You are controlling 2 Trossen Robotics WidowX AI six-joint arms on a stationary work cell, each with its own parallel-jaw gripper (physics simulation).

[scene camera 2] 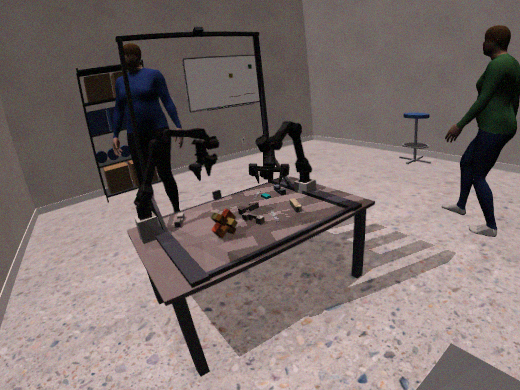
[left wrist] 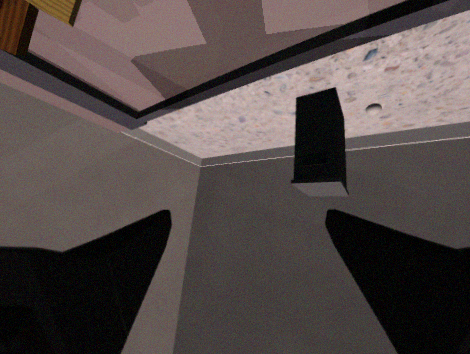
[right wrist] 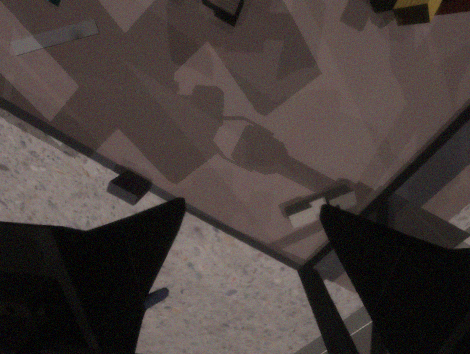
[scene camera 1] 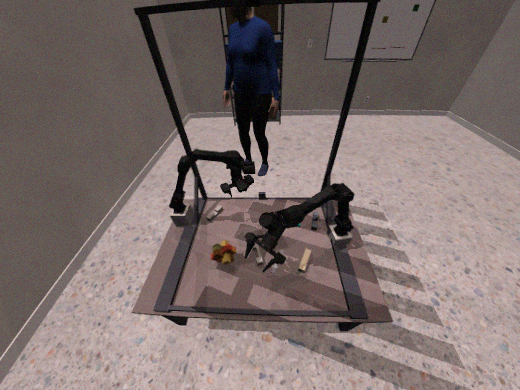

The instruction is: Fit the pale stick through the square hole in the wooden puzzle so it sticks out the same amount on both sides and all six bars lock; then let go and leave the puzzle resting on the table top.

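Frame: origin at the left arm's base, x ahead, y left, z up, level; metres.
Seen in the pictures: left gripper, fingertip midpoint: (scene camera 2: 269, 183) (left wrist: 249, 217) (scene camera 1: 253, 265); right gripper, fingertip midpoint: (scene camera 2: 204, 178) (right wrist: 252, 207) (scene camera 1: 238, 194); left arm's base, origin of the base link: (scene camera 2: 304, 180) (scene camera 1: 340, 231); right arm's base, origin of the base link: (scene camera 2: 144, 216) (scene camera 1: 180, 209).
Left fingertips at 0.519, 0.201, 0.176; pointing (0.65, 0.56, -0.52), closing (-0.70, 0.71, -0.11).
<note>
Pixels of each thing's middle, then the offset from my left fingertips to it, as dx, dy, dz. "pt": a spot on its surface instead.
- puzzle, surface spot: (left wrist: 56, 9) pt +0.134, -0.122, -0.157
- pale stick, body centre: (scene camera 2: 295, 205) (scene camera 1: 304, 260) -0.276, -0.088, -0.228
- grey notched piece, body centre: (scene camera 2: 253, 218) (scene camera 1: 257, 253) -0.025, -0.169, -0.228
- pale notched piece, body centre: (right wrist: 318, 206) (scene camera 2: 179, 219) (scene camera 1: 214, 213) +0.228, -0.508, -0.228
- teal item, body centre: (scene camera 2: 265, 196) -0.305, -0.350, -0.237
- dark small item, body centre: (scene camera 2: 279, 189) (scene camera 1: 314, 220) -0.420, -0.336, -0.228
The wooden puzzle (scene camera 1: 223, 253) (scene camera 2: 224, 223) of red, orange and yellow-green bars rests on the table at the left of centre. Bar ends of the puzzle (left wrist: 56, 9) (right wrist: 416, 11) show at the top left in the left wrist view and at the top right in the right wrist view. The pale stick (scene camera 1: 305, 260) (scene camera 2: 296, 204) lies on the table, apart from the puzzle, at the right. My left gripper (scene camera 1: 255, 263) (scene camera 2: 271, 180) (left wrist: 249, 217) is open and empty, above the table between puzzle and stick. My right gripper (scene camera 1: 235, 191) (scene camera 2: 203, 178) (right wrist: 252, 207) is open and empty, high near the back left.
A grey notched piece (scene camera 1: 259, 256) (scene camera 2: 254, 218) lies between puzzle and stick. A pale notched piece (scene camera 1: 215, 213) (scene camera 2: 179, 219) (right wrist: 305, 215) lies at the back left. A teal item (scene camera 2: 265, 195) and a dark small item (scene camera 1: 314, 221) (scene camera 2: 280, 190) lie at the back right. Frame rails edge the table.
</note>
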